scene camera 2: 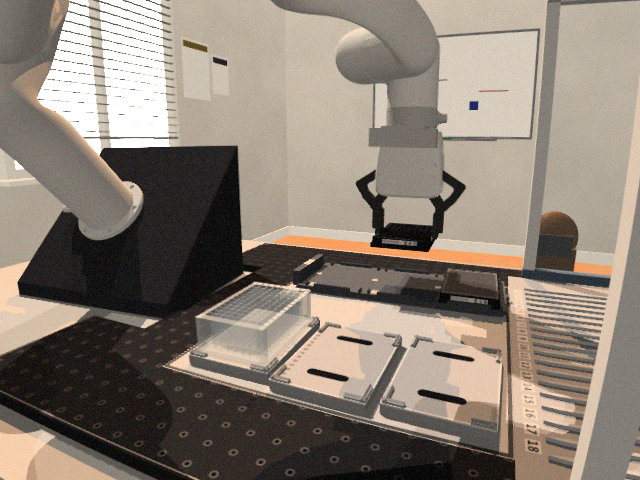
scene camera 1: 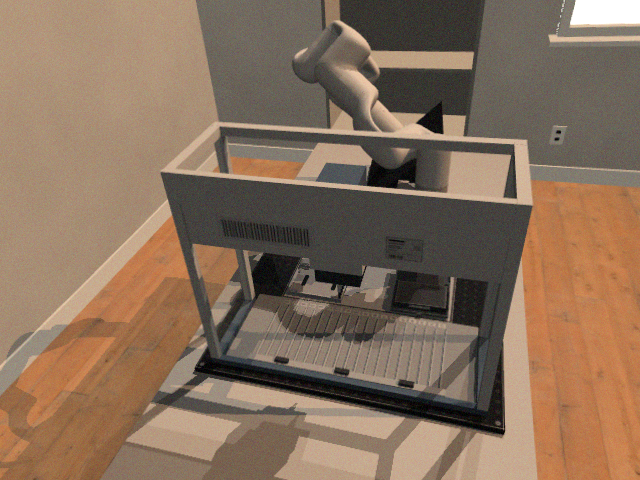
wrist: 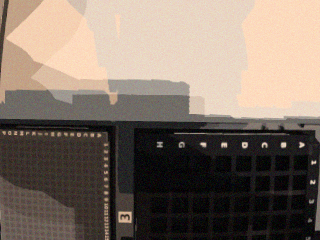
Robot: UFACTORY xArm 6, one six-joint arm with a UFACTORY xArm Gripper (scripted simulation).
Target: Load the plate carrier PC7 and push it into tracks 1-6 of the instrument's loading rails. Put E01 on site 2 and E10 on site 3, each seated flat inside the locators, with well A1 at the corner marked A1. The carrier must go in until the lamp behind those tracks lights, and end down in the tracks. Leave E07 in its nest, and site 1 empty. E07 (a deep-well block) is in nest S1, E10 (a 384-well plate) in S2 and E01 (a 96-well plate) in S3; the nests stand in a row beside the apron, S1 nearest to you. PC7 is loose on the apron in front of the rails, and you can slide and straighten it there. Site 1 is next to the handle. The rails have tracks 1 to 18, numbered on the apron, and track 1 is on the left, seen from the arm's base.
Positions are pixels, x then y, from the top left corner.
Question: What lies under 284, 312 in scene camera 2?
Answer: A clear deep-well block E07.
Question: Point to a 96-well plate E01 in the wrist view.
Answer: At 221, 156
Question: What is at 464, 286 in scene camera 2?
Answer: An E10.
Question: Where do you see a nest S2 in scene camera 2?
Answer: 362, 364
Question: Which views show the 96-well plate E01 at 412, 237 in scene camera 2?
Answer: Scene camera 2 and the wrist view only.
